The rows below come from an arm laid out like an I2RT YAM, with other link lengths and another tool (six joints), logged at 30 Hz.
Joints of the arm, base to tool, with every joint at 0 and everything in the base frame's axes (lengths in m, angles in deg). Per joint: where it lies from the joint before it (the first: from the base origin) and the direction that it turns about. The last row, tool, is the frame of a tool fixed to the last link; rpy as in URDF.
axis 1: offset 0 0 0.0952 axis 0 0 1
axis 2: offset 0.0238 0.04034 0.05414 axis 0 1 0
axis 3: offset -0.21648 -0.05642 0 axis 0 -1 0
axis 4: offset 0.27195 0.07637 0.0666 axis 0 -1 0
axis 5: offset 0.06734 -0.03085 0.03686 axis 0 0 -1
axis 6: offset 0.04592 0 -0.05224 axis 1 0 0
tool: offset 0.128 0.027 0 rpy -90.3 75.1 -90
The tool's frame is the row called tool.
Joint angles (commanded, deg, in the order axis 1, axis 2, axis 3, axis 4, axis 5, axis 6), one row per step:
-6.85, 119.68, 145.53, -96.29, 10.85, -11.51
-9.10, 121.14, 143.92, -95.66, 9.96, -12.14
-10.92, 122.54, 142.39, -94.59, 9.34, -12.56
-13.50, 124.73, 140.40, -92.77, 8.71, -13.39
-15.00, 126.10, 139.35, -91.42, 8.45, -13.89
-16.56, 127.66, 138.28, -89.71, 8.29, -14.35
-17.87, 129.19, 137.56, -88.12, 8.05, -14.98
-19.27, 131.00, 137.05, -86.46, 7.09, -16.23
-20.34, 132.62, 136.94, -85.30, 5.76, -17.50
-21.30, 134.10, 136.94, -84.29, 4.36, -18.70
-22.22, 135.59, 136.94, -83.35, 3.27, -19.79
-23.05, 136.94, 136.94, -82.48, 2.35, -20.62
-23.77, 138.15, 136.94, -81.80, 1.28, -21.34
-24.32, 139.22, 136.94, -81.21, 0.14, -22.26
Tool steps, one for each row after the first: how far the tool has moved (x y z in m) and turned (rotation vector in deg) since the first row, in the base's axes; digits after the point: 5 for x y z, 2 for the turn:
0.00268, -0.01395, -0.01717, 1.00, 2.44, -1.38
0.00623, -0.02606, -0.03330, 1.81, 4.26, -2.63
0.01095, -0.04456, -0.05697, 2.75, 6.60, -4.26
0.01404, -0.05611, -0.07100, 3.19, 7.66, -5.23
0.01769, -0.06892, -0.08658, 3.55, 8.58, -6.31
0.02111, -0.07977, -0.10057, 3.90, 9.26, -6.96
0.02490, -0.08955, -0.11582, 4.82, 9.87, -6.92
0.02804, -0.09545, -0.12799, 6.05, 10.25, -6.43
0.03084, -0.10024, -0.13866, 7.33, 10.46, -5.88
0.03284, -0.10553, -0.14954, 8.37, 10.78, -5.49
0.03445, -0.11051, -0.15946, 9.28, 11.00, -5.30
0.03562, -0.11392, -0.16831, 10.37, 11.19, -5.08
0.03678, -0.11569, -0.17608, 11.45, 11.32, -4.47

